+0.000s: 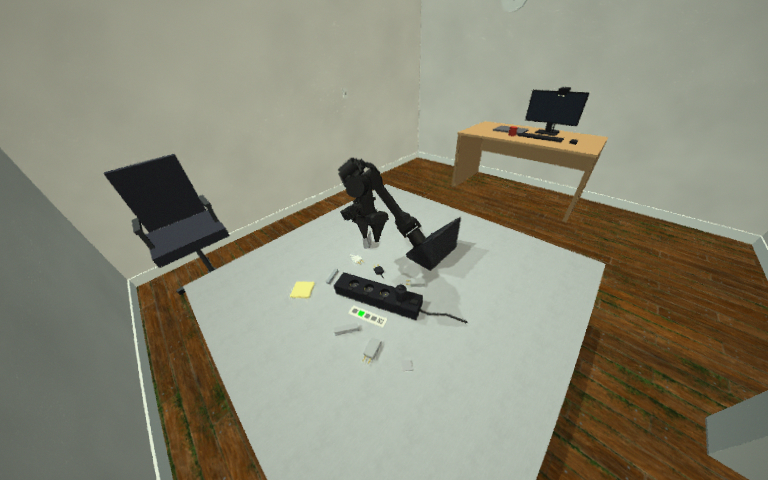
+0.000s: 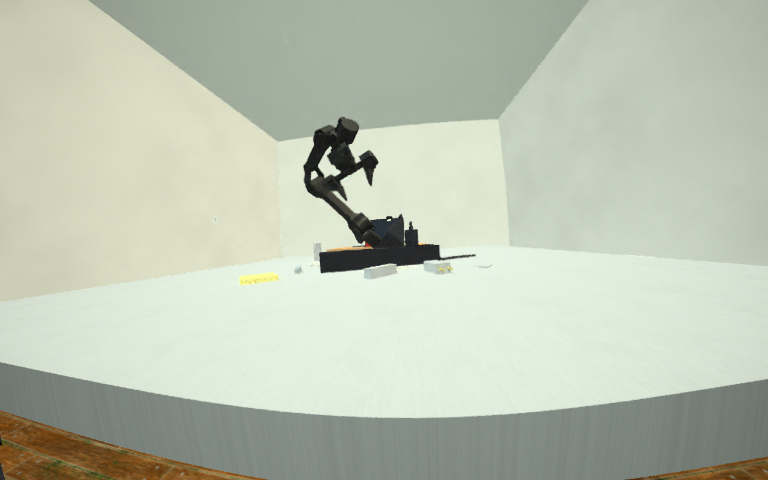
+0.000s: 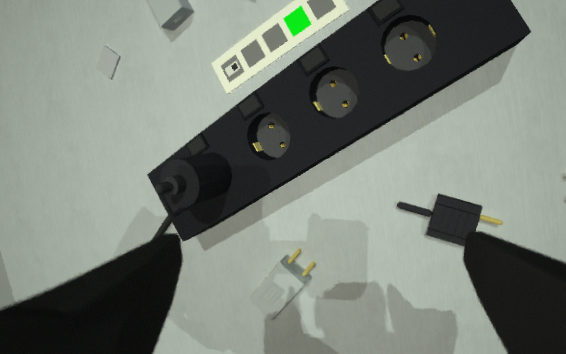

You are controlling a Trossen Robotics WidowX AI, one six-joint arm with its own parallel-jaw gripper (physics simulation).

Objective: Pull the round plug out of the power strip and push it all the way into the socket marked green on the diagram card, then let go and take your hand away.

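Where they show: gripper, fingertip midpoint: [image 1: 370,240] [image 2: 358,193] [image 3: 325,248]; arm's base, link origin: [image 1: 420,243] [image 2: 379,244].
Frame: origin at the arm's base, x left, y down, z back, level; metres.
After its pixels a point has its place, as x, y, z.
Note:
The black round plug [image 1: 400,292] {0.109, -0.042, -0.311} [image 2: 411,236] {0.098, -0.022, -0.315} [image 3: 202,177] {0.081, -0.036, -0.296} stands upright in the power strip [image 1: 362,298] {-0.024, 0.030, -0.367} [image 2: 373,260] {-0.011, 0.035, -0.365} [image 3: 310,140] {0.005, 0.006, -0.300}, near its cable end. Three sockets are empty. On the diagram card [image 1: 363,317] {0.020, 0.055, -0.415} [image 3: 219,69] {0.093, 0.055, -0.395} the green square [image 1: 361,313] {0.003, 0.055, -0.407} [image 3: 297,21] {0.002, 0.055, -0.407} is second from the end away from the symbol; by order it matches the middle empty socket [image 1: 368,288] {-0.034, 0.024, -0.322} [image 3: 334,93] {-0.019, 0.024, -0.331}. My gripper [image 1: 371,242] {-0.050, -0.165, -0.263} [image 2: 358,191] {-0.050, -0.165, -0.263} [image 3: 325,248] {-0.050, -0.165, -0.263} is open and empty, high above the table behind the strip, apart from the plug.
A flat black plug [image 1: 378,270] {-0.077, 0.043, -0.212} [image 3: 455,220] {-0.083, 0.043, -0.207} and a pale two-pin plug [image 1: 417,281] {0.094, 0.035, -0.176} [image 3: 282,287] {0.082, 0.034, -0.175} lie behind the strip. A grey plug [image 1: 372,349] {0.131, 0.035, -0.492}, a grey bar [image 1: 347,330] {0.020, 0.039, -0.491} and a yellow pad [image 1: 302,289] {-0.262, 0.047, -0.470} [image 2: 259,278] {-0.245, 0.048, -0.499} lie around it. A black slab [image 1: 438,246] {0.102, -0.052, -0.035} stands by the arm's base.

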